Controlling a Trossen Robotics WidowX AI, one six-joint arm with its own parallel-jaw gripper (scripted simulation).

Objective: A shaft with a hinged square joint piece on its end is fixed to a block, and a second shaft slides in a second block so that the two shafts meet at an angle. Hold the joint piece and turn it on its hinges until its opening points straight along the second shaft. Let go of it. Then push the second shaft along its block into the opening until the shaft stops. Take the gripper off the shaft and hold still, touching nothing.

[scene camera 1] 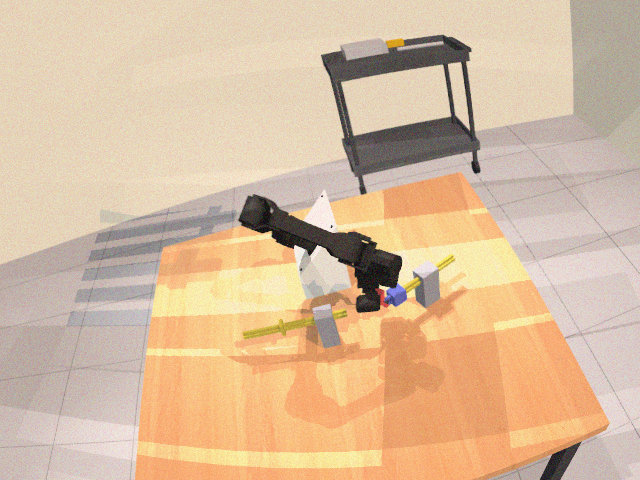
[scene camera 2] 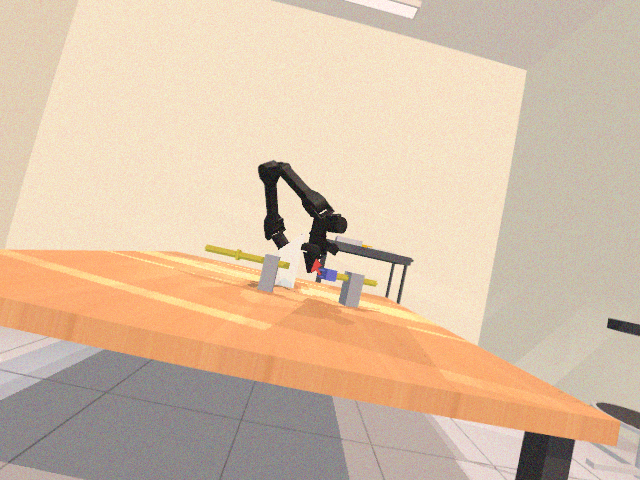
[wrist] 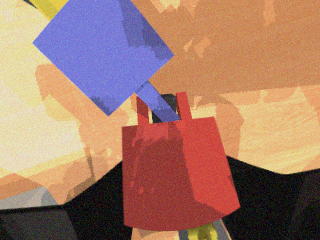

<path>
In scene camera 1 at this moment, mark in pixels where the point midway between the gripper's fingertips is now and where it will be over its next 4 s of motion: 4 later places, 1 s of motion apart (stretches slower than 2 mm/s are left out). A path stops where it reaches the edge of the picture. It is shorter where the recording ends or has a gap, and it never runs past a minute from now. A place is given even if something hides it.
The gripper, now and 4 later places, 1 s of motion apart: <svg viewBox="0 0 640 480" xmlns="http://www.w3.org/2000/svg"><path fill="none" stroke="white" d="M373 305L374 308L369 300L365 277L338 279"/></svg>
</path>
